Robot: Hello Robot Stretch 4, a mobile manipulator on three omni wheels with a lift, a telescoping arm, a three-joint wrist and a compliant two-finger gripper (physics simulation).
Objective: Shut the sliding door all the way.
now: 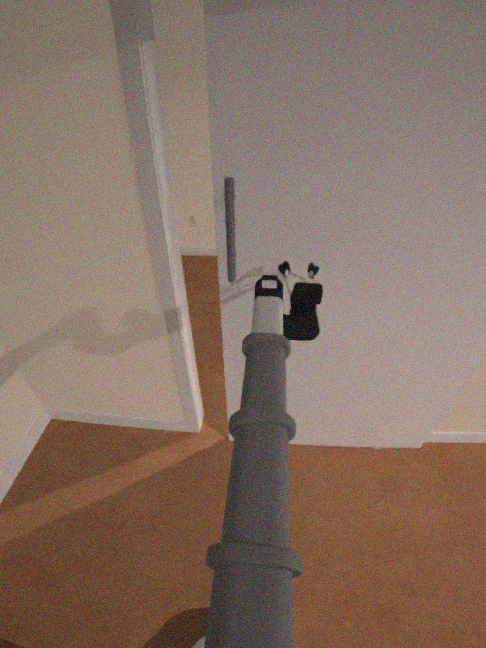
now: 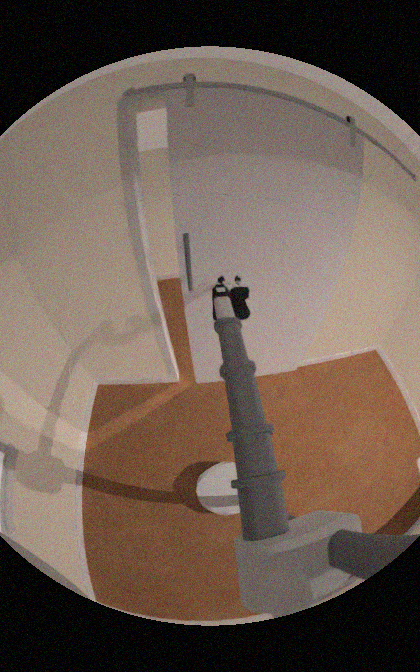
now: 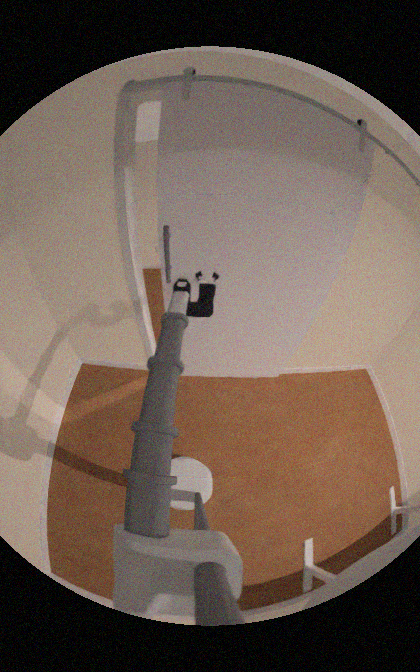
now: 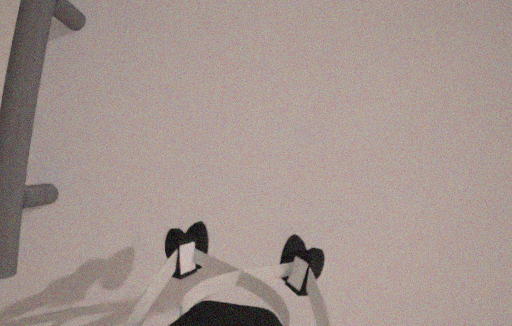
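Where they show: gripper, fingertip midpoint: (image 1: 298, 265) (image 2: 228, 277) (image 3: 206, 273) (image 4: 245, 246); robot's base at its link origin: (image 2: 225, 487) (image 3: 184, 482).
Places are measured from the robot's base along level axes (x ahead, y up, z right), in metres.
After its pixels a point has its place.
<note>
The pale sliding door (image 1: 355, 183) @(x 0.995, y 1.323, z 0.225 m) (image 2: 280, 225) @(x 0.997, y 1.373, z 0.364 m) (image 3: 270, 215) @(x 0.997, y 1.426, z 0.366 m) (image 4: 350, 125) @(x 0.994, y 1.206, z 0.171 m) hangs from a rail and stands partly open, with a narrow gap between its left edge and the door frame (image 1: 170, 235) @(x 1.065, y 1.123, z -0.342 m) (image 2: 145, 250) @(x 1.050, y 1.245, z -0.344 m) (image 3: 131, 225) @(x 1.070, y 1.321, z -0.342 m). A grey vertical bar handle (image 1: 230, 230) @(x 0.919, y 1.202, z -0.114 m) (image 2: 187, 262) @(x 0.919, y 1.196, z -0.117 m) (image 3: 167, 255) @(x 0.921, y 1.190, z -0.109 m) (image 4: 17, 125) @(x 0.922, y 1.161, z -0.107 m) is on the door near its left edge. My gripper (image 1: 298, 269) @(x 0.945, y 1.088, z 0.086 m) (image 2: 229, 279) @(x 0.945, y 1.088, z 0.086 m) (image 3: 207, 276) @(x 0.945, y 1.088, z 0.086 m) (image 4: 245, 246) @(x 0.945, y 1.088, z 0.086 m) is open and empty, in front of the door face, to the right of the handle and near its lower end. Whether the fingertips touch the door I cannot tell.
The overhead rail (image 2: 260, 90) @(x 1.010, y 2.145, z 0.250 m) (image 3: 250, 81) runs on to the right past the door. A wall (image 1: 78, 183) @(x 1.036, y 1.309, z -0.611 m) (image 2: 65, 240) @(x 1.032, y 1.430, z -0.815 m) stands left of the gap. Wooden floor (image 1: 387, 533) @(x 0.568, y -0.027, z 0.609 m) (image 2: 345, 425) @(x 0.252, y -0.026, z 1.242 m) (image 3: 300, 440) @(x 0.304, y -0.027, z 1.025 m) lies below the arm. White legs (image 3: 308, 565) stand at the lower right.
</note>
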